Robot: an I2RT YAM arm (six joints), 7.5 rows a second.
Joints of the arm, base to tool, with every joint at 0 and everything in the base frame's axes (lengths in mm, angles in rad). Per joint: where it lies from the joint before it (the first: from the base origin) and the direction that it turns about. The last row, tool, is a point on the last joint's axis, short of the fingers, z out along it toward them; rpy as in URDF.
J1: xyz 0 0 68 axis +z
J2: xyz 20 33.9 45.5 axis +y
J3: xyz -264 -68.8 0 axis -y
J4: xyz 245 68.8 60 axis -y
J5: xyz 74 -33.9 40.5 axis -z
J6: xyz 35.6 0 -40.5 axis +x
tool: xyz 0 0 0 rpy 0 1.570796 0
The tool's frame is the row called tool.
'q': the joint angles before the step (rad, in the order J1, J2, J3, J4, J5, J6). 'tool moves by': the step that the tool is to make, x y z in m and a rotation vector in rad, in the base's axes. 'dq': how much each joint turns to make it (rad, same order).
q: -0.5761, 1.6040, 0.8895, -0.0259, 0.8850, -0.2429
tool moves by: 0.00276, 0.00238, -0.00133, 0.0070, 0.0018, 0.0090
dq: 0.0106, 0.0063, 0.0043, -0.0090, -0.0022, 0.0074
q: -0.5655, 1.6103, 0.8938, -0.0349, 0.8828, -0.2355
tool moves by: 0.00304, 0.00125, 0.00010, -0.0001, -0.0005, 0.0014
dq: 0.0086, 0.0072, 0.0094, -0.0078, 0.0051, 0.0080
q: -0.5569, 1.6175, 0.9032, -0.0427, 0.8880, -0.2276
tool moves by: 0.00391, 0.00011, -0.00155, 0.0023, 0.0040, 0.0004
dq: 0.0069, 0.0160, 0.0128, -0.0068, 0.0048, 0.0069
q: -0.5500, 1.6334, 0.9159, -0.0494, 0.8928, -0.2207
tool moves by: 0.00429, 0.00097, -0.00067, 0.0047, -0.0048, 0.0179
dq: 0.0085, 0.0103, 0.0079, 0.0064, -0.0113, -0.0029
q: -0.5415, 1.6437, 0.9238, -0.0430, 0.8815, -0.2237
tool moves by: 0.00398, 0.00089, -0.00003, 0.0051, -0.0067, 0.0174
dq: 0.0075, 0.0083, 0.0085, 0.0043, -0.0125, -0.0018
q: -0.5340, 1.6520, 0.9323, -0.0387, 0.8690, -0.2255
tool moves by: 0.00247, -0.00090, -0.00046, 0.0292, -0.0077, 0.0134
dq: -0.0007, 0.0096, 0.0175, -0.0290, -0.0303, 0.0169
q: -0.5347, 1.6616, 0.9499, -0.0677, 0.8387, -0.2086
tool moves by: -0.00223, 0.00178, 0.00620, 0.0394, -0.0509, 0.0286
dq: -0.0036, -0.0280, 0.0013, -0.0265, -0.0650, 0.0290
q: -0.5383, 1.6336, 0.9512, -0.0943, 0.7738, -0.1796
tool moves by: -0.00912, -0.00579, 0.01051, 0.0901, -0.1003, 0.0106
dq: -0.0395, -0.0407, 0.0154, -0.0674, -0.1269, 0.0747
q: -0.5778, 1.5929, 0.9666, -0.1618, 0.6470, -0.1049
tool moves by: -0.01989, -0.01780, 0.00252, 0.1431, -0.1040, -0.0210
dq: -0.0955, -0.0232, 0.0105, -0.0759, -0.1794, 0.0804
